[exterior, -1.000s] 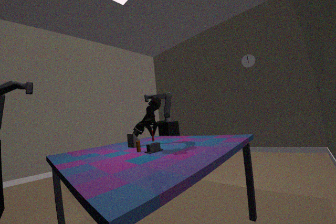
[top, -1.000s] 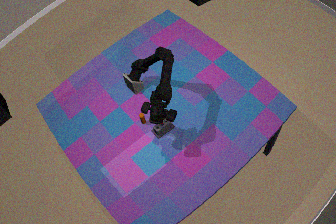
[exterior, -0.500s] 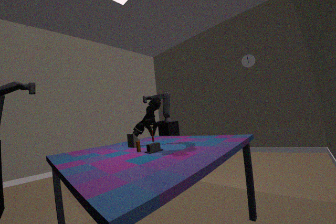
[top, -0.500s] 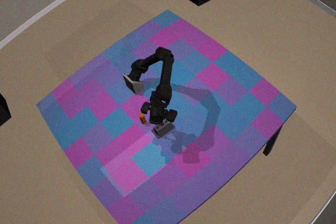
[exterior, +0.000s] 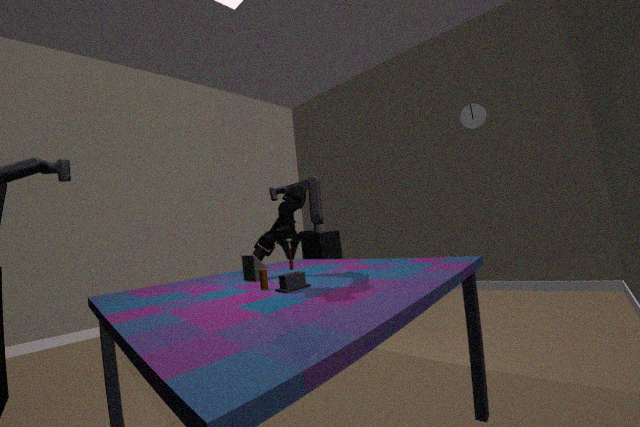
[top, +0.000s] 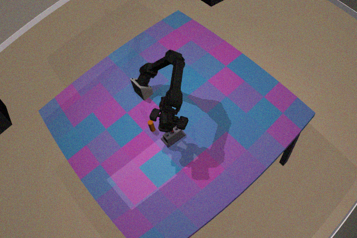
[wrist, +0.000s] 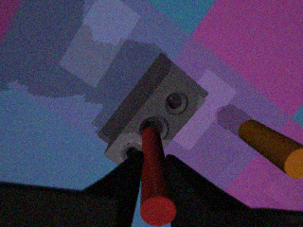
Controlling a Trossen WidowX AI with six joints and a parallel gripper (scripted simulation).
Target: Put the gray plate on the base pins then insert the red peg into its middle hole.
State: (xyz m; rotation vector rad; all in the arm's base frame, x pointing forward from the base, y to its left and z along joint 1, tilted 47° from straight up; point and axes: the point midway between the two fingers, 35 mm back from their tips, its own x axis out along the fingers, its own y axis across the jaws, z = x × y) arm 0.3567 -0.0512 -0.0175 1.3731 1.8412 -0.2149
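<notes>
Now: gripper tip 7 cm above the gray plate. The rest, counted from my gripper tip: red peg: right at my gripper tip; orange cylinder: 11 cm behind, 7 cm below, 6 cm to the right; dark base: 11 cm below.
</notes>
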